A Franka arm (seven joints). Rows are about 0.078 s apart.
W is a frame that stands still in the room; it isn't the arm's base.
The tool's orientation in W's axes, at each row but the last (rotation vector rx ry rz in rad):
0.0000 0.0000 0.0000
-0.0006 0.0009 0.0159
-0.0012 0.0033 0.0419
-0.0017 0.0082 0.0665
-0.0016 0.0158 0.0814
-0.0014 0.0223 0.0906
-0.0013 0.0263 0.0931
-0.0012 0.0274 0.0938
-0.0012 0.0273 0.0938
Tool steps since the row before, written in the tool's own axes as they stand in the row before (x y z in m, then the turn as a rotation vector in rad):
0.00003 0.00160 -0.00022 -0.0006 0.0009 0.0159
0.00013 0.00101 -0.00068 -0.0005 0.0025 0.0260
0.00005 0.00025 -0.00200 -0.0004 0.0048 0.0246
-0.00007 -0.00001 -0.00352 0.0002 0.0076 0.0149
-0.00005 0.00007 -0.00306 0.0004 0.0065 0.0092
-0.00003 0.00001 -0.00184 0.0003 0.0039 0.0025
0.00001 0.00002 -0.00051 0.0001 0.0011 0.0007
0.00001 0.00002 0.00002 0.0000 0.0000 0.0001
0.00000 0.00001 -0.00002 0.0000 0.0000 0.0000
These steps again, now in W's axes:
0.00003 0.00160 -0.00022 -0.0006 0.0009 0.0159
0.00011 0.00101 -0.00068 -0.0005 0.0025 0.0260
0.00003 0.00025 -0.00200 -0.0005 0.0048 0.0246
-0.00010 -0.00002 -0.00352 -0.0002 0.0076 0.0149
-0.00010 0.00006 -0.00306 0.0000 0.0065 0.0092
-0.00007 0.00000 -0.00184 0.0000 0.0039 0.0025
-0.00001 0.00002 -0.00051 0.0000 0.0011 0.0007
0.00001 0.00002 0.00002 0.0000 0.0000 0.0001
0.00000 0.00001 -0.00002 0.0000 0.0000 0.0000

